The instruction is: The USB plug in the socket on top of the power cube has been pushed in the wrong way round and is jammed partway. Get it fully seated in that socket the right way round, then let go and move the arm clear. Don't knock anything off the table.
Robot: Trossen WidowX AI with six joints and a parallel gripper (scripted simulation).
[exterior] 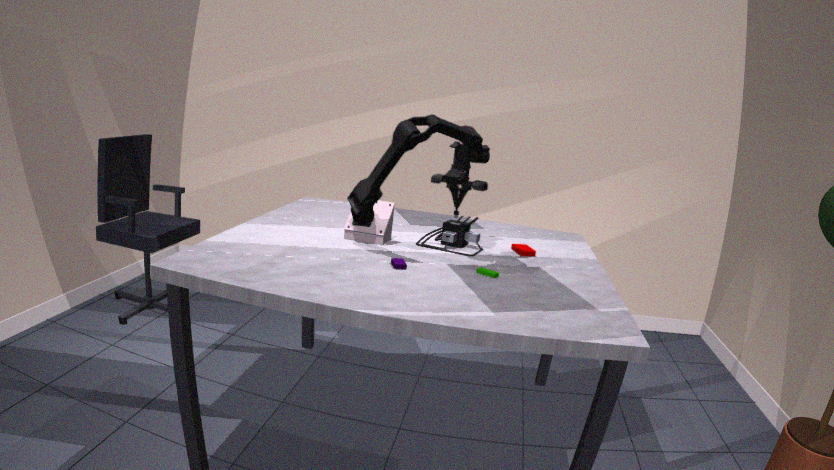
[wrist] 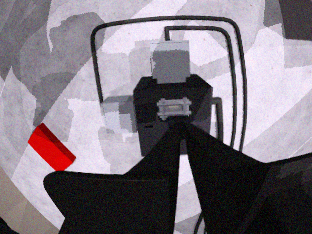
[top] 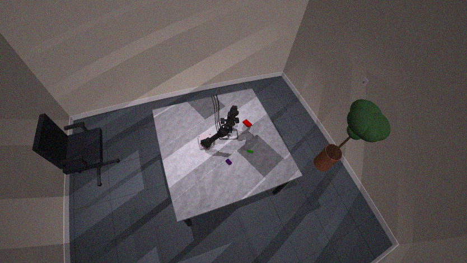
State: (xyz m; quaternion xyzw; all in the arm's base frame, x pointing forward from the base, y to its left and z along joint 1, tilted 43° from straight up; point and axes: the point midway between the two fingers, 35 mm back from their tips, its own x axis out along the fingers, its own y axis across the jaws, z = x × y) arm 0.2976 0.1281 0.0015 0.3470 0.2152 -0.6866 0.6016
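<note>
Right now the grey USB plug is 2 cm below my gripper tip. From my gripper tip the other things lie so: green block (29 cm to the right, 14 cm ahead, 13 cm below); red block (25 cm ahead, 12 cm below, 5 cm to the left); USB socket (6 cm below, 1 cm to the left).
</note>
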